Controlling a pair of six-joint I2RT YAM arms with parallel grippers.
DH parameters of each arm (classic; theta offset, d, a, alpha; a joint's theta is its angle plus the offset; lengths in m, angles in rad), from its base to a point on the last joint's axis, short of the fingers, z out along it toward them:
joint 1: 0 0.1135 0.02 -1.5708
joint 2: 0 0 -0.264 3.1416
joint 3: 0.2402 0 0.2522 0
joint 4: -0.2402 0 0.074 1.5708
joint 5: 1.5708 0 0 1.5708
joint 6: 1.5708 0.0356 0 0
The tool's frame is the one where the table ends.
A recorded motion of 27 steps. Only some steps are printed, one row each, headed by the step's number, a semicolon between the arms.
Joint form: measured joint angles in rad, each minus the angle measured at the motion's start. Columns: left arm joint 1, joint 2, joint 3, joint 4, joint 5, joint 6; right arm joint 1, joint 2, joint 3, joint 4, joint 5, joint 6.
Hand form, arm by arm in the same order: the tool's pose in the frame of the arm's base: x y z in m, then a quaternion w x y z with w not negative. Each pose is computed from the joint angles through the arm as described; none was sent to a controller.
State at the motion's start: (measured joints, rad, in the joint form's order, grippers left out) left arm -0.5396 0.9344 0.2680 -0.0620 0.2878 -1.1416; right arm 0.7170 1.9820 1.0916 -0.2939 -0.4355 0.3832
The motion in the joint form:
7: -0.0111 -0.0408 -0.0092 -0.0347 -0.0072 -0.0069; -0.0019 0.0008 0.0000 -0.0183 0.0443 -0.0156
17: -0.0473 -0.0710 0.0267 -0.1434 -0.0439 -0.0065; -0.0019 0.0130 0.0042 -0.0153 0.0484 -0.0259
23: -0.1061 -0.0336 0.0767 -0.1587 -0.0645 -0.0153; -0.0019 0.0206 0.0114 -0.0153 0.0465 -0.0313
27: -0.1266 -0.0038 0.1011 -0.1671 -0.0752 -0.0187; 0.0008 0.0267 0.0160 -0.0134 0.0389 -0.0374
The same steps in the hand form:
7: 0.1379 -0.0963 0.1500 0.17047 -0.21182 0.88094 -0.38731; 0.2665 0.2494 0.1028 0.05510 -0.20169 0.94377 0.25609
17: 0.1324 -0.0984 0.1569 0.16349 -0.20801 0.89215 -0.36617; 0.2675 0.2501 0.0997 0.05537 -0.20587 0.94369 0.25298
23: 0.1337 -0.1106 0.1659 0.15789 -0.19002 0.89760 -0.36507; 0.2688 0.2513 0.0987 0.05539 -0.20852 0.94297 0.25351
27: 0.1354 -0.1160 0.1682 0.15344 -0.18577 0.90160 -0.35927; 0.2688 0.2530 0.0979 0.05402 -0.21322 0.94116 0.25660

